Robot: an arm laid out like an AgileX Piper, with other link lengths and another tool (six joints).
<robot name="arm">
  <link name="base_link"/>
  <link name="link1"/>
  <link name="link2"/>
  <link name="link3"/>
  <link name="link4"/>
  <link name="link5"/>
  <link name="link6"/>
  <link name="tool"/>
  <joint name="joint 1" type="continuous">
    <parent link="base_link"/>
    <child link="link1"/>
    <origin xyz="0 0 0.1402"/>
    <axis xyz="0 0 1"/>
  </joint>
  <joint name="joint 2" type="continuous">
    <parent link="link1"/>
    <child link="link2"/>
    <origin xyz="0 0 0"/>
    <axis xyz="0 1 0"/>
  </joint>
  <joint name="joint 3" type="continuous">
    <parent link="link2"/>
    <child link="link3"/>
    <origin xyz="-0.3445 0 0.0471"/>
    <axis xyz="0 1 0"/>
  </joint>
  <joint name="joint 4" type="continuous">
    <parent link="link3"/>
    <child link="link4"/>
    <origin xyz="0.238 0 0.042"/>
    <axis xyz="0.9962 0 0.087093"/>
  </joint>
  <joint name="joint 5" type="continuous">
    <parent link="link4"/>
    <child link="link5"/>
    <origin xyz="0 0 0"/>
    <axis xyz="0 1 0"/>
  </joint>
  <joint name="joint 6" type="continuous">
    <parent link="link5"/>
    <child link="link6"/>
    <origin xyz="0.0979 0 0.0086"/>
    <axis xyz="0.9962 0 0.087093"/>
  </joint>
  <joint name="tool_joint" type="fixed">
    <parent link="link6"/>
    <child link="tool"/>
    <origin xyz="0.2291 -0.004 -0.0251" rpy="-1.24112 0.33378 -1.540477"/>
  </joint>
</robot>
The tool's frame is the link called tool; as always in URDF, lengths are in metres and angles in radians. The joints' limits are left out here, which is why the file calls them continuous.
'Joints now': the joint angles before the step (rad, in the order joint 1, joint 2, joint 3, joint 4, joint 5, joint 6). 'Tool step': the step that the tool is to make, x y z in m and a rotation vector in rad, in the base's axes. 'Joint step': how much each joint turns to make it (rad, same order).
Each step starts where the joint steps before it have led.
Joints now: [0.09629, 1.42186, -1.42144, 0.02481, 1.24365, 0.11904]
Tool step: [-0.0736, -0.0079, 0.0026, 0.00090, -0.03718, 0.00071]
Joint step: [-0.00011, -0.24311, 0.19916, -0.00226, 0.00688, -0.00099]
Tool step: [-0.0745, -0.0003, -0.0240, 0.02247, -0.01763, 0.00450]
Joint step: [-0.00039, -0.24528, 0.22333, 0.02177, 0.00231, -0.00194]
